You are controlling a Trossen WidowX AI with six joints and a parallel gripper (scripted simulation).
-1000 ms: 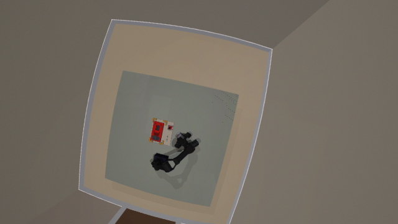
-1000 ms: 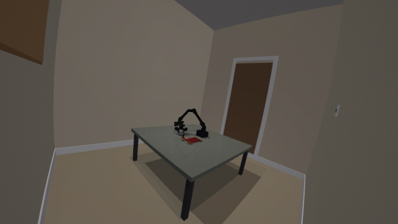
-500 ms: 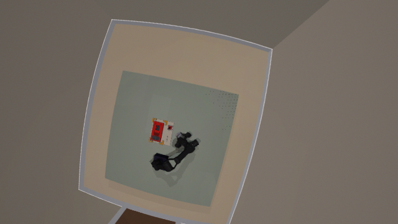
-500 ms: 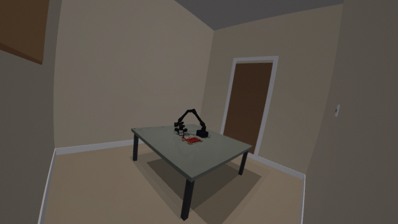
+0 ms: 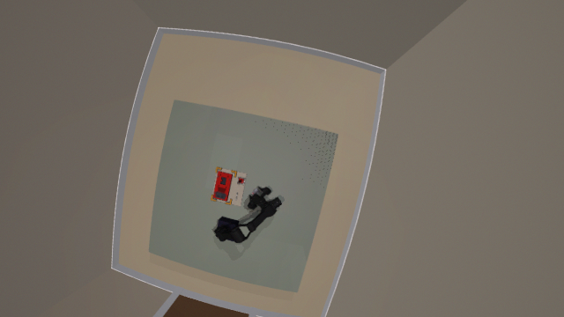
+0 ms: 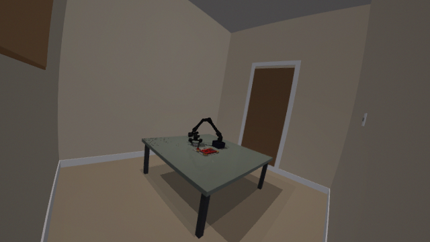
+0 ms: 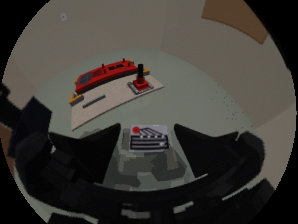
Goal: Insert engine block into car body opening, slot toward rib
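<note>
Now: gripper tip 1 cm past the grey engine block and 2 cm to the left of it.
</note>
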